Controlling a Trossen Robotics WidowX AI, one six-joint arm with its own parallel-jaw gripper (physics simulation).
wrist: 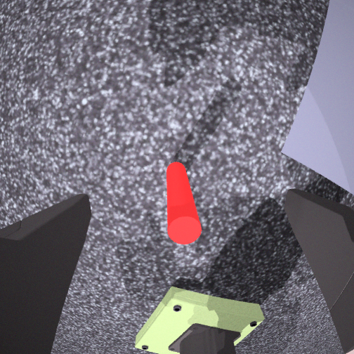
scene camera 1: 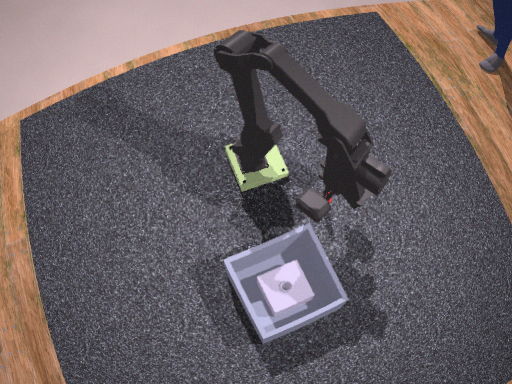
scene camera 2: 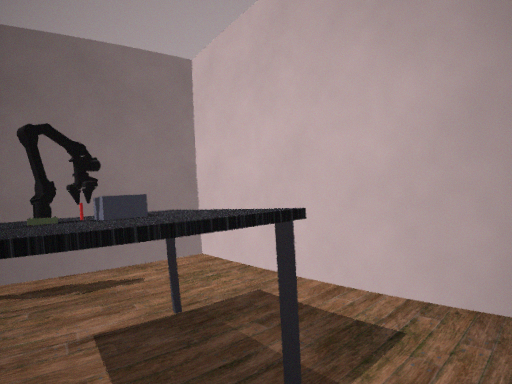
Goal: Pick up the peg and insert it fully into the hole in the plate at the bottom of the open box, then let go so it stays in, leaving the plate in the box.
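Frame: origin at the arm's base, x ahead, y left, z up, level; millimetres.
Seen in the pictures: gripper, fingertip midpoint: (scene camera 1: 331, 200) (scene camera 2: 83, 204); arm's base at its link origin: (scene camera 1: 251, 158) (scene camera 2: 41, 218).
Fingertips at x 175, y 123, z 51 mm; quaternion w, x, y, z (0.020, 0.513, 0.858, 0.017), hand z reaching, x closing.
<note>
Offsets run from my fingertips to a thing's top centre. Level surfaces: height alone.
A red peg @(dx -10, dy -2, dz +6 mm) (scene camera 1: 329, 200) (scene camera 2: 81, 212) (wrist: 182, 205) stands upright on the dark table beside the box; my arm mostly hides it in scene camera 1. My gripper (scene camera 1: 336, 208) (scene camera 2: 83, 202) (wrist: 191, 202) is open and empty, pointing down, with its fingertips at about the height of the peg's top and one finger on either side of it, apart from it. The open grey-blue box @(dx +147, dy -152, dz +23 mm) (scene camera 1: 305, 320) (scene camera 2: 122, 207) (wrist: 327, 100) stands close by. Inside it lies a pale pinkish plate @(dx +147, dy -152, dz -14 mm) (scene camera 1: 295, 301) with a round hole near its middle. The plate does not show in the wrist view.
My arm's light green base (scene camera 1: 260, 177) (scene camera 2: 43, 221) (wrist: 220, 302) sits on the dark speckled table @(dz -74 mm) (scene camera 1: 125, 240) (scene camera 2: 225, 217). The box walls stand up around the plate, and one box corner is near the right finger in the wrist view. A person's legs (scene camera 1: 502, 32) show beyond the table.
</note>
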